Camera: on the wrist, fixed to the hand. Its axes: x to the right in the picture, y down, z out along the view.
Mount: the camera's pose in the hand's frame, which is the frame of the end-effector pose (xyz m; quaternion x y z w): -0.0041 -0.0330 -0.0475 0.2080 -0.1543 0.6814 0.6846
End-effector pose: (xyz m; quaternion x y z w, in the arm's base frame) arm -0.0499 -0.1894 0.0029 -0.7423 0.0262 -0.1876 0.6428
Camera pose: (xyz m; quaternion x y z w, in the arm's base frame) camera -0.0752 -0.2274 0.0386 -0.3855 0.3855 0.4186 0.7263
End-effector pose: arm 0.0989 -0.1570 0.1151 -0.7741 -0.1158 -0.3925 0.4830
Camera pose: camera 0.0542 -0.1793 0.1445 -0.5689 0.2920 0.2039 0.7412
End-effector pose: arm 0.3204 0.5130 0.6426 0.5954 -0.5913 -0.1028 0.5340
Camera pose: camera 0.3747 0.5319 0.6349 0.0999 -0.9143 0.3246 0.2206
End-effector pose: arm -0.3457 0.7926 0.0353 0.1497 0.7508 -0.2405 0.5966
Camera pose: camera -0.4007 0.7908 0.0535 0.7011 0.2699 0.0626 0.6570
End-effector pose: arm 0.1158 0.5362 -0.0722 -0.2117 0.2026 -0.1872 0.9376
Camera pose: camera 0.0818 0.4950 -0.0947 0.1593 0.0993 0.5012 0.8447
